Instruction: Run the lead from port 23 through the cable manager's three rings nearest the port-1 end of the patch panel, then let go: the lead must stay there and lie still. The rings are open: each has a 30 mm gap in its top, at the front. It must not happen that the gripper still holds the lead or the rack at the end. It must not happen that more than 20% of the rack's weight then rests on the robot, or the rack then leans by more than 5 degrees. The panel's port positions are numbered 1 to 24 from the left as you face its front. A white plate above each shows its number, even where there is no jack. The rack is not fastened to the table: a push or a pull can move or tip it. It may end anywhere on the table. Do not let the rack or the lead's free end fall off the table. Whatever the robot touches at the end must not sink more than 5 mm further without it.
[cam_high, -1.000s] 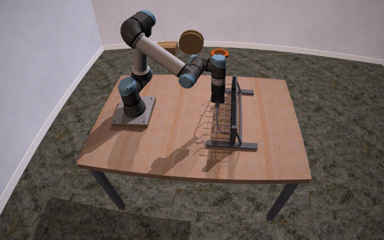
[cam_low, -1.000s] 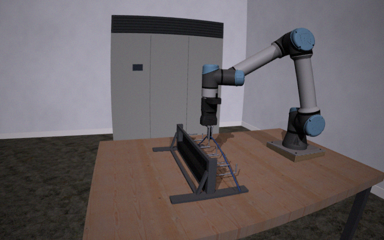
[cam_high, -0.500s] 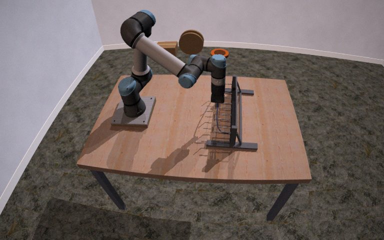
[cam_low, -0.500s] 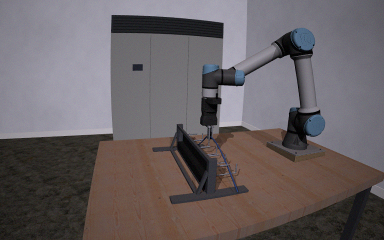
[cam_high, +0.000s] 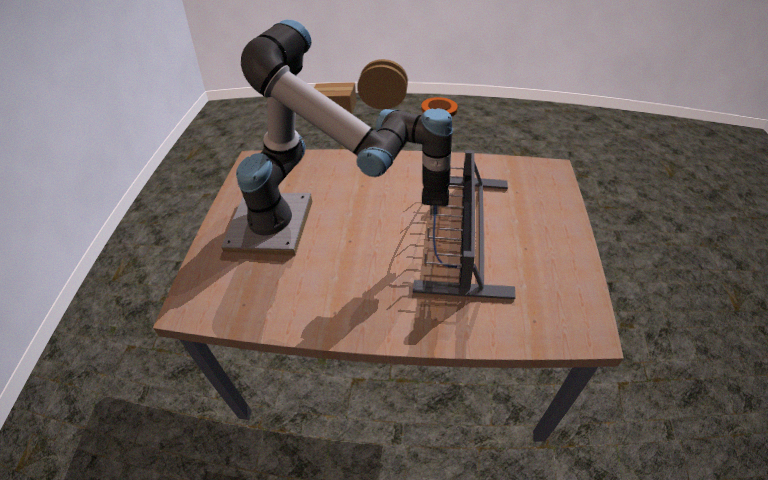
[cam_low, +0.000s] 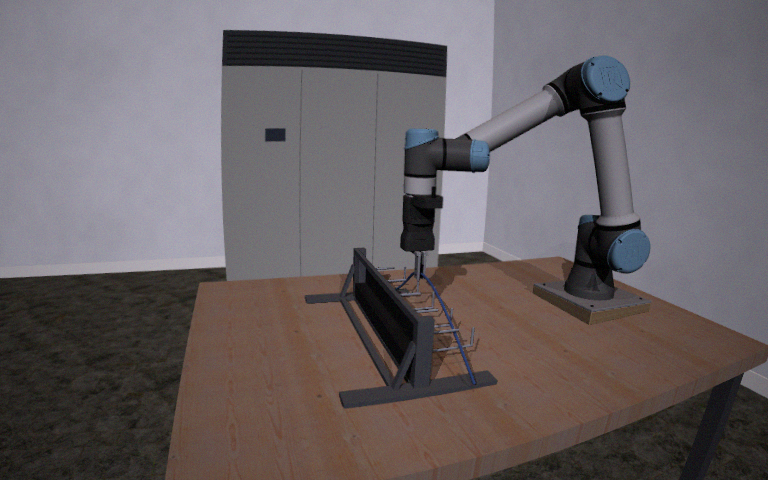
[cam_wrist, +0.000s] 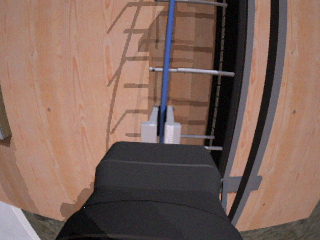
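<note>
Now: the dark rack 110 mm ahead of my hand, 40 mm to the left of it and 60 mm below it.
</note>
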